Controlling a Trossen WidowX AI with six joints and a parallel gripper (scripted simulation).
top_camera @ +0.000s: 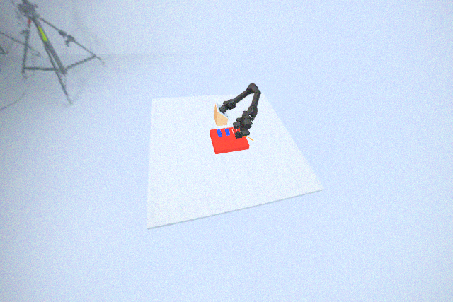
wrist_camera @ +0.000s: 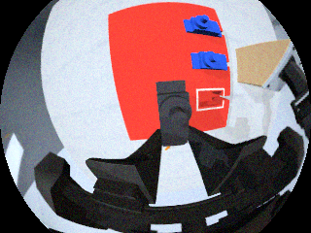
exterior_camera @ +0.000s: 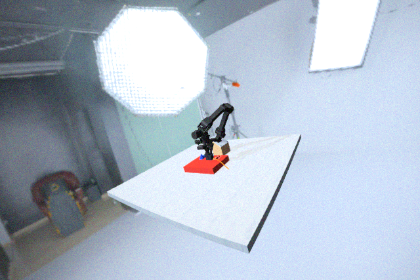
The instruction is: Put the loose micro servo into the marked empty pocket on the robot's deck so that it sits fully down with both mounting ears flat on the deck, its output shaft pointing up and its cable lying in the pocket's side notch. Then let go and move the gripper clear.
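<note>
The red deck is 2 cm ahead of my gripper tip, 9 cm to the right of it and 10 cm below it.
</note>
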